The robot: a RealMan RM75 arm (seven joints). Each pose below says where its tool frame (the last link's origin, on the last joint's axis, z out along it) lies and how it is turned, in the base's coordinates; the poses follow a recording.
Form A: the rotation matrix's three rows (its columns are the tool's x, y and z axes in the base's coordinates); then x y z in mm. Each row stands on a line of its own.
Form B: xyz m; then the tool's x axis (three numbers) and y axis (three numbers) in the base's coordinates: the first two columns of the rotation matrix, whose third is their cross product. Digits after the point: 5 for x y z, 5 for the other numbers.
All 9 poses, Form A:
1:
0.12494 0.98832 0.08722
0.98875 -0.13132 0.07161
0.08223 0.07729 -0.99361
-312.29 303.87 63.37
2:
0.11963 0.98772 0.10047
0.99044 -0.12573 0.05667
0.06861 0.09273 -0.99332
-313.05 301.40 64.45
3:
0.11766 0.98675 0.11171
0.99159 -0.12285 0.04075
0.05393 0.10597 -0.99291
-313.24 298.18 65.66
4:
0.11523 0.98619 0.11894
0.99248 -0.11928 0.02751
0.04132 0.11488 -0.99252
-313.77 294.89 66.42
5:
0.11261 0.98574 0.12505
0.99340 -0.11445 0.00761
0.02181 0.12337 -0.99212
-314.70 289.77 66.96
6:
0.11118 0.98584 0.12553
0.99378 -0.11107 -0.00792
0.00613 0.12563 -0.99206
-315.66 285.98 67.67
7:
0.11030 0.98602 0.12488
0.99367 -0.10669 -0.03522
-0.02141 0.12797 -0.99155
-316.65 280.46 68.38
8:
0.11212 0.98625 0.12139
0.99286 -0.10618 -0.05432
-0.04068 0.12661 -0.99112
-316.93 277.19 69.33
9:
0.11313 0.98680 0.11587
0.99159 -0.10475 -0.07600
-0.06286 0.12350 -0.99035
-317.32 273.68 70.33
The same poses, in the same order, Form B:
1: -0.31229 0.30387 0.06337 0.12494 0.98875 0.08223 0.98832 -0.13132 0.07729
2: -0.31305 0.30140 0.06445 0.11963 0.99044 0.06861 0.98772 -0.12573 0.09273
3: -0.31324 0.29818 0.06566 0.11766 0.99159 0.05393 0.98675 -0.12285 0.10597
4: -0.31377 0.29489 0.06642 0.11523 0.99248 0.04132 0.98619 -0.11928 0.11488
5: -0.31470 0.28977 0.06696 0.11261 0.99340 0.02181 0.98574 -0.11445 0.12337
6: -0.31566 0.28598 0.06767 0.11118 0.99378 0.00613 0.98584 -0.11107 0.12563
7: -0.31665 0.28046 0.06838 0.11030 0.99367 -0.02141 0.98602 -0.10669 0.12797
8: -0.31693 0.27719 0.06933 0.11212 0.99286 -0.04068 0.98625 -0.10618 0.12661
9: -0.31732 0.27368 0.07033 0.11313 0.99159 -0.06286 0.98680 -0.10475 0.12350
